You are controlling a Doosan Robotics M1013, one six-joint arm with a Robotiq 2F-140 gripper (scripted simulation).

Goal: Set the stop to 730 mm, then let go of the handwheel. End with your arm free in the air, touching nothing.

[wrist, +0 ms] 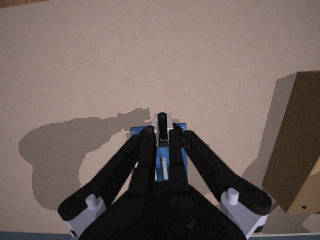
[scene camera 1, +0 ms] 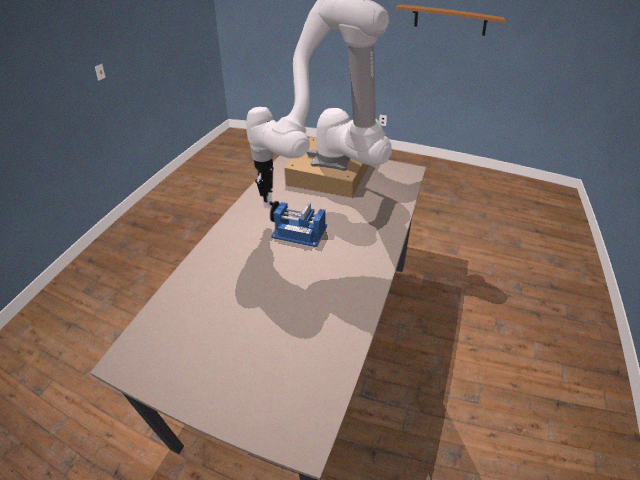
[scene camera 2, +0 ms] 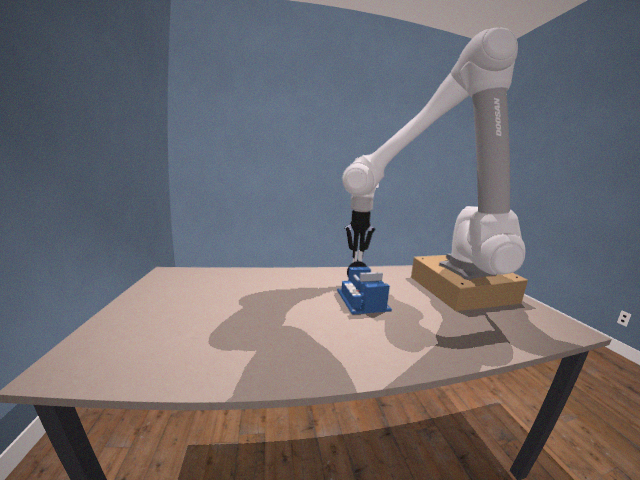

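You'd see my gripper (scene camera 2: pixel 356 265) here, and the wrist view's got the gripper (wrist: pixel 163 119) too.
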